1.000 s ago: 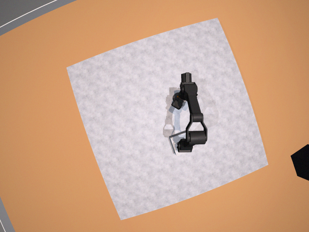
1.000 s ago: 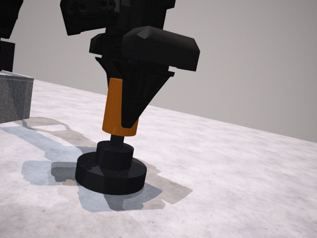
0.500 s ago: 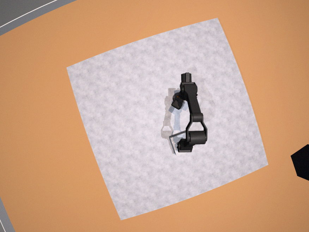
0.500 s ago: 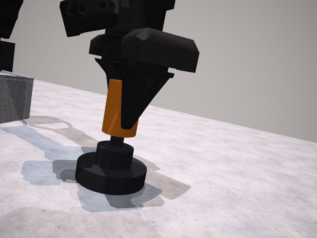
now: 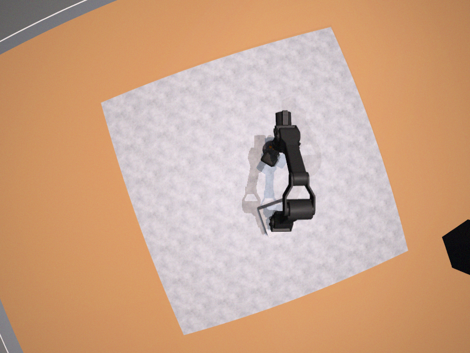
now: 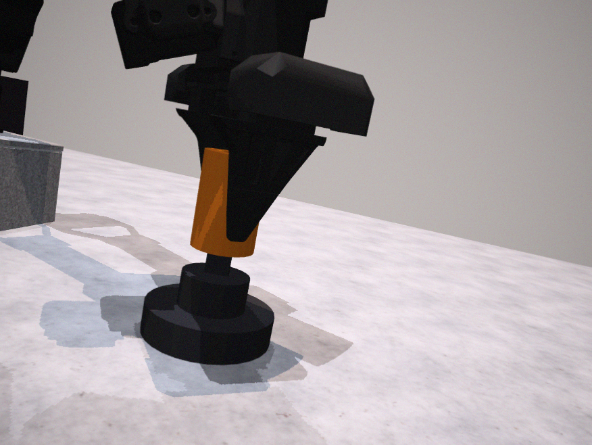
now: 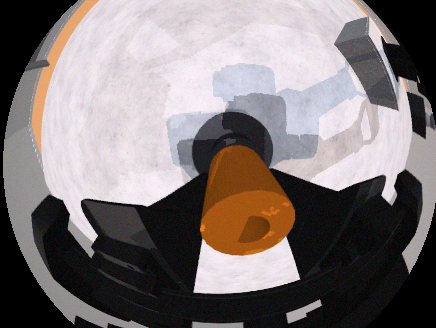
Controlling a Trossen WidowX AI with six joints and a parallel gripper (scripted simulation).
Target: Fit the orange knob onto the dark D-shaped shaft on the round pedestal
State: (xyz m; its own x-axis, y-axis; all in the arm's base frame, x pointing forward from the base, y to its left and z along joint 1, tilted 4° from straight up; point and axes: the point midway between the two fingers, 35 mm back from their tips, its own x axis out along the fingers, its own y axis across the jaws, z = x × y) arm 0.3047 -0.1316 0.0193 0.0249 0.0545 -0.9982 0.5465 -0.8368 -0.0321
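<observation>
Right now my gripper tip is 2 cm below the orange knob. The rest, counted from my gripper tip: round pedestal (4 cm below).
</observation>
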